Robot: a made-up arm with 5 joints.
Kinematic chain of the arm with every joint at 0, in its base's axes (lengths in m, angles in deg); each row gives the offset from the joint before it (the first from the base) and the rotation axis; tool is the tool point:
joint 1: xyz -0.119 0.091 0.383 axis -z
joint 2: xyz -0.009 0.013 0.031 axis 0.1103 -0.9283 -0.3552
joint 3: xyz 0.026 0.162 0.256 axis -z
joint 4: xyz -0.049 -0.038 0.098 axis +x
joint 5: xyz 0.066 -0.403 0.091 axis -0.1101 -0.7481 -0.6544
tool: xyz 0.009 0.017 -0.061
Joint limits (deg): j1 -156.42..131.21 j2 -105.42..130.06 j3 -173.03..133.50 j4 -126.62..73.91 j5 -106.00..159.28
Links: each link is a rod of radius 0.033 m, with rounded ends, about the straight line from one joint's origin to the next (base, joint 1, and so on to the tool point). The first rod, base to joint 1, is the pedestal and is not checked.
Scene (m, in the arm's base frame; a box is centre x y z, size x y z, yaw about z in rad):
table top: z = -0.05
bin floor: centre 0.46 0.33 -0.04 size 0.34 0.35 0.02 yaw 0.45
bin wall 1: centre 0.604 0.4 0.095 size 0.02 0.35 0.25 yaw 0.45
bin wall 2: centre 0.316 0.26 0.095 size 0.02 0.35 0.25 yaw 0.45
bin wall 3: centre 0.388 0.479 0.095 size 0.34 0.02 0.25 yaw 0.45
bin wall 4: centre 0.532 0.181 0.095 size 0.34 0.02 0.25 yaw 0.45
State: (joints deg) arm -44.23 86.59 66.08 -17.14 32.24
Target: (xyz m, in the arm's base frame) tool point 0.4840 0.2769 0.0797
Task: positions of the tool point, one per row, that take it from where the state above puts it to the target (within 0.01 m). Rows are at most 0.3 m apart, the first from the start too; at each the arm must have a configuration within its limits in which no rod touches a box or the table.
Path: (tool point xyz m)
1: -0.6872 0.1532 0.1476
2: -0.6161 0.4225 0.1583
3: -0.4697 0.6313 0.2194
4: -0.2938 0.7580 0.3154
5: -0.0317 0.7608 0.3209
6: 0.2057 0.6670 0.3315
7: 0.3852 0.4957 0.3467
8: 0.4840 0.2769 0.3657
9: 0.4945 0.2618 0.2895
10: 0.4969 0.2551 0.2140
11: 0.4925 0.2597 0.1426
12: 0.4840 0.2768 0.0797

